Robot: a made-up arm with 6 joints.
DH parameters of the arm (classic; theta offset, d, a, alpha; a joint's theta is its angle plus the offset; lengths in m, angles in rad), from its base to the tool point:
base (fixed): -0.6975 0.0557 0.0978 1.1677
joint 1: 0 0.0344 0.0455 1.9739
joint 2: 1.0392 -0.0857 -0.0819 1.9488
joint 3: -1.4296 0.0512 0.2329 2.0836
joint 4: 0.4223 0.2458 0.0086 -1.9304
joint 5: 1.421 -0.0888 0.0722 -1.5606
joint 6: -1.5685 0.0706 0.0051 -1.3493
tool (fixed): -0.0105 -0.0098 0 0
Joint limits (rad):
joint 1: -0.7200..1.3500
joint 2: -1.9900..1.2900
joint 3: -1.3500..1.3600
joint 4: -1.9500..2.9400
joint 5: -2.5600..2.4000
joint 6: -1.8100..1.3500
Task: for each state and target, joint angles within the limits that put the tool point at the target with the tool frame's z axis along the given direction. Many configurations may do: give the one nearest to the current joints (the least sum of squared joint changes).
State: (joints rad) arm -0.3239 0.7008 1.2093 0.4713 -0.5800 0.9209
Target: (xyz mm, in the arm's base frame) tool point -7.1 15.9 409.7 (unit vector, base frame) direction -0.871 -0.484 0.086
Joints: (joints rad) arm -0.1893 0.9400 0.6953 0.2861 -0.5442 0.4064
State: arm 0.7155 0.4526 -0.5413 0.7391 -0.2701 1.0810
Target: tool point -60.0 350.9 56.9 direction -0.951 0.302 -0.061
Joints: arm 1.1742 0.7696 -0.5923 0.8056 -0.0069 0.8406
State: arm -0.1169 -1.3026 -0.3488 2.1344 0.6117 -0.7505
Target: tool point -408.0 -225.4 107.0 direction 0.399 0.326 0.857
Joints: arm 0.6508 -1.6836 -0.8061 2.0670 0.1435 -0.6561
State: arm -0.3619 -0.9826 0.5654 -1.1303 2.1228 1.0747
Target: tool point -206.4 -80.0 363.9 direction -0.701 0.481 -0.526
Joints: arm 0.2540 -0.2860 1.0661 -0.8607 1.6970 1.1684
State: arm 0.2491 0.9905 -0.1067 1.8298 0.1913 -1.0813
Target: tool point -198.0 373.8 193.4 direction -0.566 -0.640 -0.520
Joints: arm 1.1456 0.9347 0.0770 2.2669 0.9471 -0.8498
